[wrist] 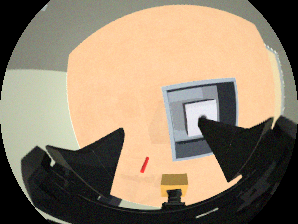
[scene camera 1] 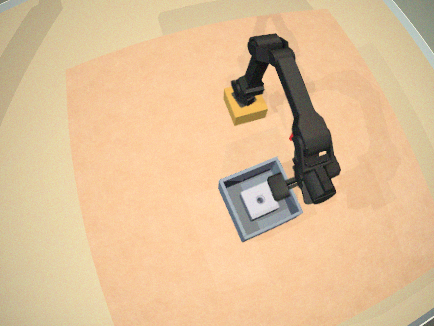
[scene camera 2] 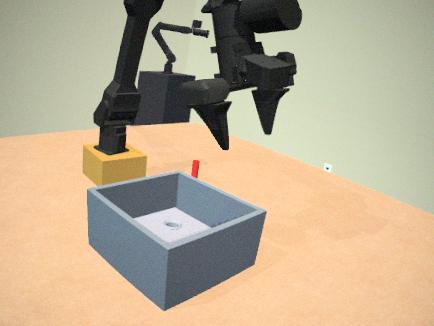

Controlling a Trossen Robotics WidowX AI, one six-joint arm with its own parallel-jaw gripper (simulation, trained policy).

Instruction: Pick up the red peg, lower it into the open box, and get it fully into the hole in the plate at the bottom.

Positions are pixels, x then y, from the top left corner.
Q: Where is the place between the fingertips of my gripper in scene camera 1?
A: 304,188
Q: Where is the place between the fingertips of my gripper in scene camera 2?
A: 248,141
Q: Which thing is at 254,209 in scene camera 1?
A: A pale plate.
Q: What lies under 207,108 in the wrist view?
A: A pale plate.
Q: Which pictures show the grey box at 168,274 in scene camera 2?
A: The wrist view, scene camera 1 and scene camera 2: all of them.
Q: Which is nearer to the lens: the pale plate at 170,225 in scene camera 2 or the grey box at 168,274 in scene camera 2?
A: The grey box.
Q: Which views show the pale plate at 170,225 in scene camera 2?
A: The wrist view, scene camera 1 and scene camera 2: all of them.
